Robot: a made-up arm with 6 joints.
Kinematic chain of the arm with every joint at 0, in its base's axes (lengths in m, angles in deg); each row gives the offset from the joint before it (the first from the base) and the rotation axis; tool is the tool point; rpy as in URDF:
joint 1: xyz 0 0 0.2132 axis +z
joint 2: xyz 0 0 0 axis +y
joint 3: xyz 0.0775 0 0.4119 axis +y
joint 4: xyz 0.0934 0 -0.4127 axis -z
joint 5: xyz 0 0 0 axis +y
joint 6: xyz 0.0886 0 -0.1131 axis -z
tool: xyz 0 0 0 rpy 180 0 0
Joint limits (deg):
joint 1: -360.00..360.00
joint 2: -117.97..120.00
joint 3: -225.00..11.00
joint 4: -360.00..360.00
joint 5: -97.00..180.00
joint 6: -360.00..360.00
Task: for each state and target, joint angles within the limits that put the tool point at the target. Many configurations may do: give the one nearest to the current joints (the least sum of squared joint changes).
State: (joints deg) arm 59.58 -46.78 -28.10 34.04 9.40 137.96
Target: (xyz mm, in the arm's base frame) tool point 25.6 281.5 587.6
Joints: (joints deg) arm 90.13 -52.35 -29.41 28.84 15.82 137.96
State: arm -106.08 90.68 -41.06 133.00 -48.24 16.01
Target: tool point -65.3 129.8 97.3
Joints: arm -108.21 116.31 -8.56 131.13 -33.36 16.01
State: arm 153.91 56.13 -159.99 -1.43 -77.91 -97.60
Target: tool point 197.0 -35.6 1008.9
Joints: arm 165.39 -4.70 -176.74 6.22 -63.12 -97.60
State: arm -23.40 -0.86 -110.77 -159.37 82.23 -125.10
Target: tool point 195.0 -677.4 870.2
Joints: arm -71.54 25.15 -132.32 -158.28 71.78 -125.10
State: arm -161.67 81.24 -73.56 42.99 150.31 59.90
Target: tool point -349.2 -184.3 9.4
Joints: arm -163.53 60.22 -59.40 38.59 157.90 59.90
